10 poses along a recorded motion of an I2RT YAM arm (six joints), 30 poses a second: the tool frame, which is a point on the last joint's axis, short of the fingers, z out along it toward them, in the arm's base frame.
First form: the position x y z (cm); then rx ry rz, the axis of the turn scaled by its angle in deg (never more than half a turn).
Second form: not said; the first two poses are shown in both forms.
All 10 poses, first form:
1: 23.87, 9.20, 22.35, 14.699, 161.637, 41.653
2: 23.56, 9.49, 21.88, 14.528, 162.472, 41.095
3: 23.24, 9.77, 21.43, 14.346, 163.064, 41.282
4: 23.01, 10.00, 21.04, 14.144, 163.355, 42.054
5: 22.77, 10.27, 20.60, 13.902, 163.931, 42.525
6: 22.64, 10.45, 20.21, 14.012, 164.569, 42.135
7: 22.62, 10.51, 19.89, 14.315, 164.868, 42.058
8: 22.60, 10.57, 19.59, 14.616, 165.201, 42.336
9: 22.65, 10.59, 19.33, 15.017, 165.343, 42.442
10: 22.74, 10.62, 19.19, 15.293, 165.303, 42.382
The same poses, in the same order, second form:
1: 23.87, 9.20, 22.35; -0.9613, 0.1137, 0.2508; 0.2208, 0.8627, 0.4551; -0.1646, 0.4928, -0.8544
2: 23.56, 9.49, 21.88; -0.9642, 0.1152, 0.2390; 0.2150, 0.8671, 0.4493; -0.1555, 0.4846, -0.8608
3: 23.24, 9.77, 21.43; -0.9667, 0.1152, 0.2285; 0.2100, 0.8672, 0.4514; -0.1461, 0.4844, -0.8626
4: 23.01, 10.00, 21.04; -0.9687, 0.1136, 0.2208; 0.2061, 0.8638, 0.4598; -0.1385, 0.4909, -0.8602
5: 22.77, 10.27, 20.60; -0.9713, 0.1129, 0.2094; 0.2004, 0.8624, 0.4648; -0.1281, 0.4934, -0.8603
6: 22.64, 10.45, 20.21; -0.9727, 0.1166, 0.2005; 0.1986, 0.8652, 0.4604; -0.1198, 0.4876, -0.8648
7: 22.62, 10.51, 19.89; -0.9730, 0.1212, 0.1963; 0.2004, 0.8655, 0.4591; -0.1142, 0.4860, -0.8664
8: 22.60, 10.57, 19.59; -0.9736, 0.1259, 0.1902; 0.2018, 0.8639, 0.4615; -0.1063, 0.4877, -0.8665
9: 22.65, 10.59, 19.33; -0.9734, 0.1310, 0.1881; 0.2053, 0.8627, 0.4621; -0.1017, 0.4884, -0.8667
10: 22.74, 10.62, 19.19; -0.9727, 0.1340, 0.1893; 0.2085, 0.8625, 0.4611; -0.1015, 0.4880, -0.8669
